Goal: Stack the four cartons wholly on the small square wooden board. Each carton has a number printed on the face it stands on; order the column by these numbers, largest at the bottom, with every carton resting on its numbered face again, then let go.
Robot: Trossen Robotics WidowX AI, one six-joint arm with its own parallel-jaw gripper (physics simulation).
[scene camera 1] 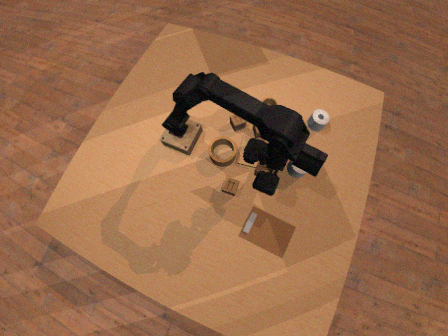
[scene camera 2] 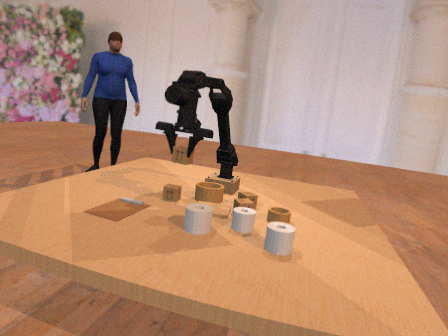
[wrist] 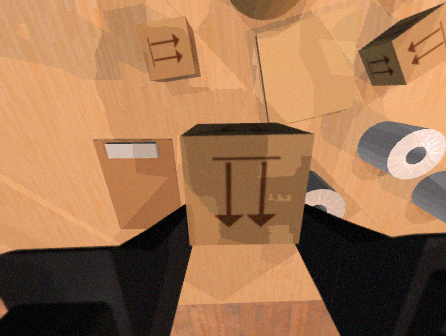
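Seen in the pictures: gripper, fingertip midpoint: (scene camera 1: 271, 171) (scene camera 2: 180, 155) (wrist: 239, 205); arm's base, link origin: (scene camera 1: 178, 129) (scene camera 2: 225, 177).
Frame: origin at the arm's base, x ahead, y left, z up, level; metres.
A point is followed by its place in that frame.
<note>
My gripper (scene camera 1: 260, 168) (scene camera 2: 182, 154) {x 0.408, y -0.063, z 0.136 m} (wrist: 239, 205) {x 0.408, y -0.063, z 0.136 m} is shut on a brown carton (scene camera 2: 181, 150) {x 0.413, y -0.058, z 0.155 m} (wrist: 247, 185) {x 0.379, y -0.060, z 0.162 m} and holds it high above the table; its arrows point up in scene camera 2. The thin square board (scene camera 1: 246, 163) {x 0.316, y -0.011, z -0.045 m} (wrist: 310, 75) {x 0.332, y 0.050, z -0.045 m} lies flat, with no carton on it in the wrist view. One carton (scene camera 1: 230, 187) {x 0.299, y -0.137, z -0.003 m} (scene camera 2: 172, 192) {x 0.322, y -0.117, z -0.020 m} (wrist: 172, 50) {x 0.296, y -0.123, z -0.003 m} stands on the table between board and brown panel. A second carton (scene camera 1: 256, 131) {x 0.303, y 0.122, z -0.005 m} (scene camera 2: 242, 204) {x 0.346, y 0.153, z -0.008 m} (wrist: 425, 45) {x 0.313, y 0.151, z -0.003 m} stands on the board's other side, partly behind the arm in scene camera 1. A third carton (scene camera 1: 237, 123) {x 0.216, y 0.124, z -0.003 m} (scene camera 2: 250, 196) {x 0.232, y 0.160, z -0.006 m} stands near it. The printed numbers are hidden.
A large ring (scene camera 1: 223, 163) {x 0.234, y -0.058, z -0.013 m} (scene camera 2: 209, 194) {x 0.260, y 0.008, z -0.020 m} stands beside the board, near the arm's base. A smaller ring (scene camera 2: 279, 217) {x 0.348, y 0.284, z -0.028 m} and three white rolls (scene camera 2: 198, 220) {x 0.555, y 0.070, z -0.014 m} (scene camera 2: 243, 221) {x 0.474, y 0.185, z -0.020 m} (scene camera 2: 280, 240) {x 0.574, y 0.304, z -0.015 m} stand beyond. A flat brown panel (scene camera 1: 272, 235) {x 0.520, y -0.237, z -0.055 m} (scene camera 2: 115, 210) {x 0.522, y -0.226, z -0.055 m} (wrist: 142, 190) {x 0.500, y -0.232, z -0.055 m} bears a grey strip.
</note>
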